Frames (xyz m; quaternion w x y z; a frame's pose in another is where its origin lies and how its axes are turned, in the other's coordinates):
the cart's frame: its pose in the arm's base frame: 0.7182 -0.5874 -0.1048 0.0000 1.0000 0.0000 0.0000
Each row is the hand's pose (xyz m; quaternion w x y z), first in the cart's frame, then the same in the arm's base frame.
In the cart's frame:
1: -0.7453 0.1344 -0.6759 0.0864 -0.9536 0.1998 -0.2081
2: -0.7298 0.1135 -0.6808 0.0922 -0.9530 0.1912 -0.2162
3: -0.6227 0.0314 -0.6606 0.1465 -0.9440 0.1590 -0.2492
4: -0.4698 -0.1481 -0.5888 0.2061 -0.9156 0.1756 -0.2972
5: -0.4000 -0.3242 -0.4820 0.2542 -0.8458 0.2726 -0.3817
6: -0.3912 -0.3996 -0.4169 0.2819 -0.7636 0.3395 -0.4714
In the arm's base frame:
1: -0.0271 -0.7218 0.5711 0.9536 0.0864 0.2081 0.1998
2: -0.0116 -0.7009 0.5760 0.9530 0.0922 0.2162 0.1912
3: 0.0955 -0.6188 0.5558 0.9440 0.1465 0.2492 0.1590
4: 0.2484 -0.4393 0.4840 0.9156 0.2061 0.2972 0.1756
5: 0.3182 -0.2632 0.3772 0.8458 0.2542 0.3817 0.2726
6: 0.3270 -0.1878 0.3121 0.7636 0.2819 0.4714 0.3395

